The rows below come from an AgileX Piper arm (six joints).
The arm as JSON. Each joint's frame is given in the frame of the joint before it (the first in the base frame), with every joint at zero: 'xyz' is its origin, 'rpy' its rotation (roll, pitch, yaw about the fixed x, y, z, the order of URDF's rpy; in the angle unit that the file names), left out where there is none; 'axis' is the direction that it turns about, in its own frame. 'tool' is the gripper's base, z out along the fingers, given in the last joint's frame.
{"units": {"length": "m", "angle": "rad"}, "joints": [
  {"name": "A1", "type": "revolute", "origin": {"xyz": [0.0, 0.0, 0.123], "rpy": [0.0, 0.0, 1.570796]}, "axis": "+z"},
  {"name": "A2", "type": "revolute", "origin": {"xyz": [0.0, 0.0, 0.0], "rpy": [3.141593, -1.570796, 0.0]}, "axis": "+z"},
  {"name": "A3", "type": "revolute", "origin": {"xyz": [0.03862, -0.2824, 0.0], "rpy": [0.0, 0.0, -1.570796]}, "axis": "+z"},
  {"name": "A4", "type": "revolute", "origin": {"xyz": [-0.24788, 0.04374, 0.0], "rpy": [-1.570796, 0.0, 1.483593]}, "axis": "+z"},
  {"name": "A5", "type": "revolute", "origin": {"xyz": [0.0, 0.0, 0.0], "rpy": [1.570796, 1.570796, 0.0]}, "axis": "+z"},
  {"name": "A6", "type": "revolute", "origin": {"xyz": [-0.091, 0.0, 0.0], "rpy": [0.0, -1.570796, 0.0]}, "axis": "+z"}
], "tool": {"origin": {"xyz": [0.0, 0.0, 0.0], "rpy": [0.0, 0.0, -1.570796]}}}
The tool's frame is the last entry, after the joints.
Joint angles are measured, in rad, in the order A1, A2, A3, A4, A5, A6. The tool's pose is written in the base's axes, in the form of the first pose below.
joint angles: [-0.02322 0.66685 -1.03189 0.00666 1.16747 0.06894]
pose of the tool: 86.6 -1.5 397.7 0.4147 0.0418 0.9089 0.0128
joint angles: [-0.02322 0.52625 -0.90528 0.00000 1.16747 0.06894]
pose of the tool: 58.8 -1.4 371.9 0.4211 0.0418 0.9060 0.0096
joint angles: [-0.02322 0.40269 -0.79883 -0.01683 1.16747 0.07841]
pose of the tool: 37.6 -2.3 347.7 0.4290 0.0462 0.9021 0.0034
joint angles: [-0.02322 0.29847 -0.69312 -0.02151 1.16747 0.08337]
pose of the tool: 23.8 -2.4 321.0 0.4284 0.0486 0.9023 0.0021
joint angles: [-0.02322 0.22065 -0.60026 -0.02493 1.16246 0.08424]
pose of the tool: 16.7 -2.5 296.7 0.4239 0.0490 0.9044 0.0005
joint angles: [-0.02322 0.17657 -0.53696 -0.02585 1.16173 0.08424]
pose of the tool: 14.0 -2.5 279.4 0.4155 0.0491 0.9083 -0.0002
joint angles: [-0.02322 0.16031 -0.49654 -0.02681 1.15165 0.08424]
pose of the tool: 14.8 -2.6 268.7 0.4091 0.0490 0.9112 -0.0009
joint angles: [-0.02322 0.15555 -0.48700 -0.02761 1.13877 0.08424]
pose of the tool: 15.5 -2.6 266.9 0.4128 0.0488 0.9095 -0.0012
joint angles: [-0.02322 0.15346 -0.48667 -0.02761 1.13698 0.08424]
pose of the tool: 15.3 -2.6 267.0 0.4144 0.0488 0.9088 -0.0012
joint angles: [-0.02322 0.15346 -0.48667 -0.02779 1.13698 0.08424]
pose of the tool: 15.3 -2.7 267.0 0.4144 0.0488 0.9088 -0.0013
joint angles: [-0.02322 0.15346 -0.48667 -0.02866 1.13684 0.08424]
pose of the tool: 15.3 -2.7 267.0 0.4145 0.0488 0.9087 -0.0017
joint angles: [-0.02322 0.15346 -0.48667 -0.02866 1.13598 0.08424]
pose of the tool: 15.4 -2.7 267.1 0.4149 0.0488 0.9086 -0.0017
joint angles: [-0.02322 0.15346 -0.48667 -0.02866 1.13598 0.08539]
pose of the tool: 15.4 -2.7 267.1 0.4149 0.0493 0.9085 -0.0014
